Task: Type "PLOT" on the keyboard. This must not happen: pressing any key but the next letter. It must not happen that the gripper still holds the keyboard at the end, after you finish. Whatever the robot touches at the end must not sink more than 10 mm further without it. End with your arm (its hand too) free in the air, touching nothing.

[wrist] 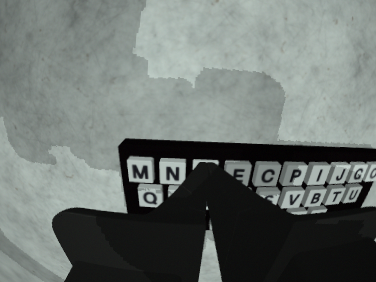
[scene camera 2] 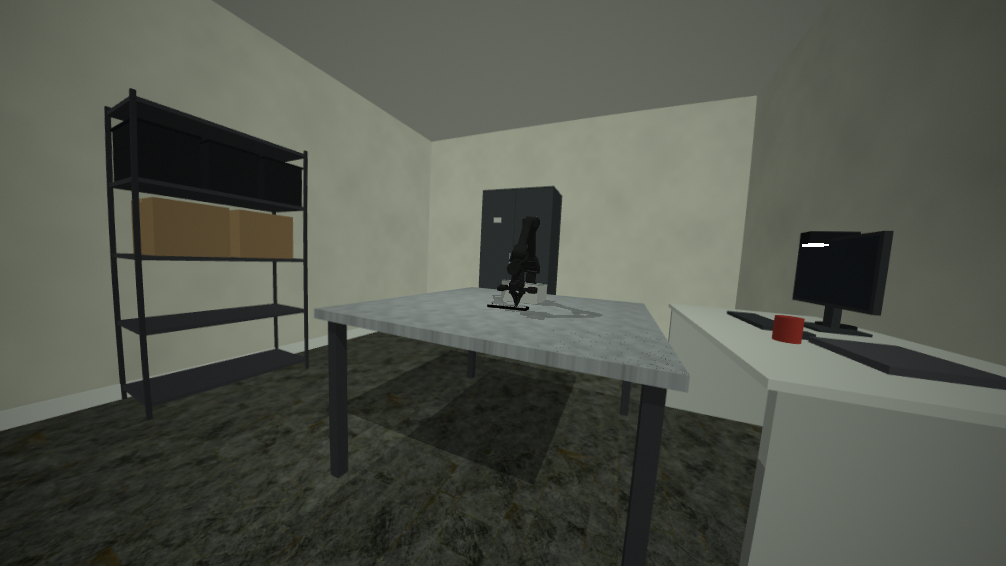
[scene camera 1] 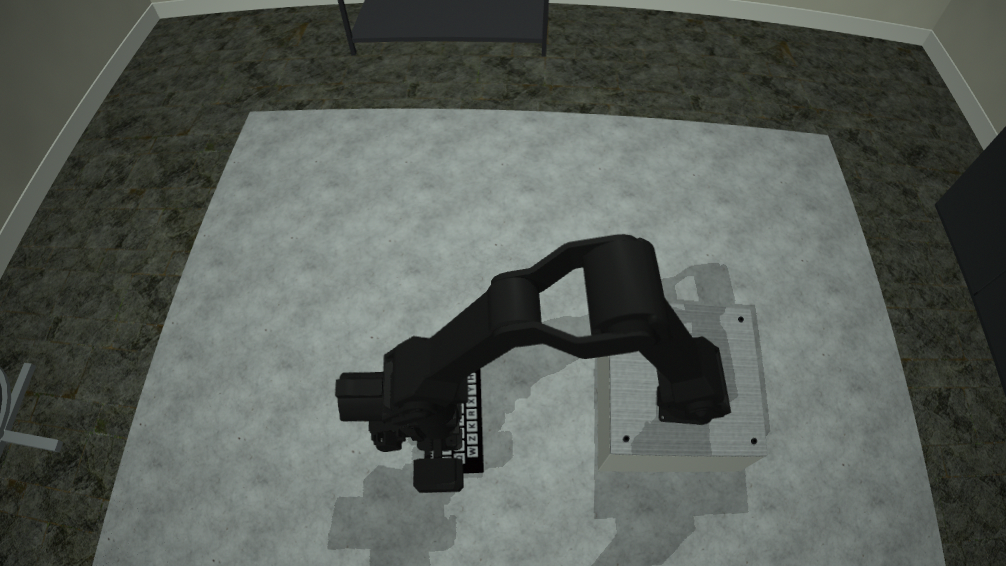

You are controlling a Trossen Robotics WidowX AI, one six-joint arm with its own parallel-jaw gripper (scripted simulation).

Path:
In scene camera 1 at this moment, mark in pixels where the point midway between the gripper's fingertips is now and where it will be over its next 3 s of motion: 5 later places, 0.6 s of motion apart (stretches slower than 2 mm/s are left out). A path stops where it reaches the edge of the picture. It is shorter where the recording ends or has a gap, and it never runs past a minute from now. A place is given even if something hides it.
My gripper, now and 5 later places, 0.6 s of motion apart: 444, 436; 444, 430; 440, 365; 441, 347; 442, 350; 444, 352

